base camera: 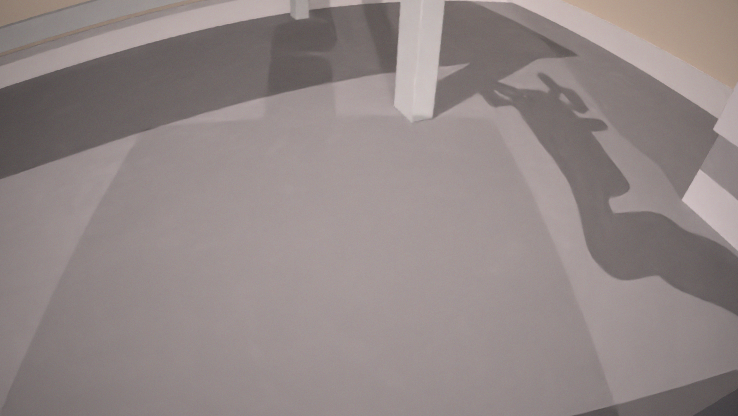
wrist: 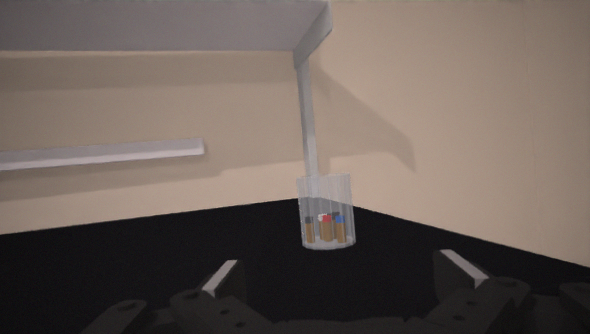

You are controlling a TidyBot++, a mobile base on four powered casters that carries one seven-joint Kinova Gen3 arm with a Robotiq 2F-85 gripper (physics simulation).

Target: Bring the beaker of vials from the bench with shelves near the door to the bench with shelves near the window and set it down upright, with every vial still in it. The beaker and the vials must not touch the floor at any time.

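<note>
A clear beaker (wrist: pixel 327 195) stands upright on the black bench top (wrist: pixel 150 260) in the wrist view, a little right of centre, close to the back corner. Inside it at the bottom stand several brown vials (wrist: pixel 326 231) with dark, white, red and blue caps. My gripper (wrist: pixel 337 276) is open and empty. Its fingers stand apart at the lower left and lower right of the wrist view, and the beaker is ahead of them, between their lines and untouched. The beaker does not show in the base camera view.
A shelf (wrist: pixel 150 27) overhangs the bench, with an upright post (wrist: pixel 306 120) behind the beaker. A pale ledge (wrist: pixel 105 152) runs along the back wall. Walls meet behind the bench. In the base camera view a white bench leg (base camera: pixel 416 62) stands ahead, and a white block (base camera: pixel 723 206) is at the right edge.
</note>
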